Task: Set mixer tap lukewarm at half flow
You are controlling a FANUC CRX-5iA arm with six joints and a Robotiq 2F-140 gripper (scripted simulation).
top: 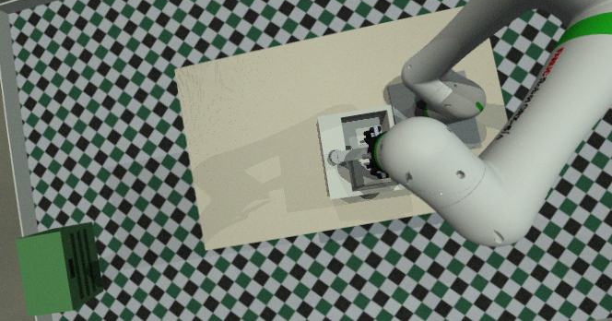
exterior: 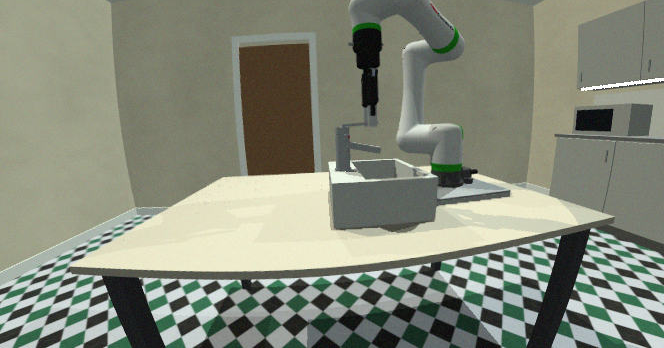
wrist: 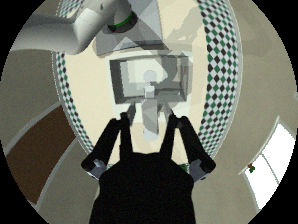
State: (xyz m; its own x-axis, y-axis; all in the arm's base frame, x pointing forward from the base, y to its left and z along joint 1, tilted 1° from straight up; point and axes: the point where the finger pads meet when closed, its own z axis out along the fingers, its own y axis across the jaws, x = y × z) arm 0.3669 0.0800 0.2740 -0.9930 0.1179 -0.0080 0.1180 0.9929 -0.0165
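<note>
Right now the lever is 40 mm ahead of my hand and 20 mm below it. The rest, counted from my hand: grey mixer tap (70 mm below, 60 mm ahead, 10 mm to the right); then sink basin (260 mm below, 20 mm behind).
</note>
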